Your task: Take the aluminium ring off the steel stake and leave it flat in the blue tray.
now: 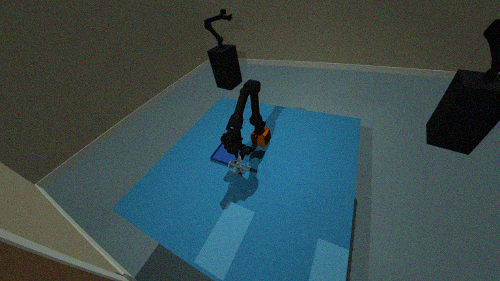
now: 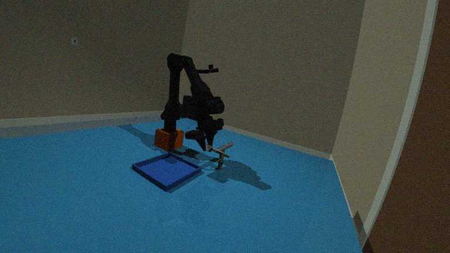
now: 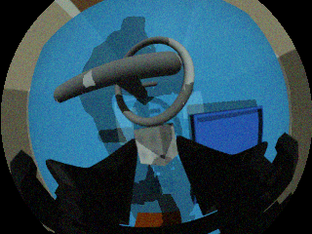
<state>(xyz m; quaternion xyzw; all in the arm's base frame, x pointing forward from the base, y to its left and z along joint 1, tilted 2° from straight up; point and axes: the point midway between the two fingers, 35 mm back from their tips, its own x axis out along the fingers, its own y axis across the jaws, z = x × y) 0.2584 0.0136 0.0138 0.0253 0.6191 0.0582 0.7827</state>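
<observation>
Now: the aluminium ring 50 mm ahead of my gripper tip, 10 mm to the left of it and 10 mm above it. The rest, counted from my gripper tip: blue tray: 160 mm to the right, 70 mm below, 50 mm behind.
</observation>
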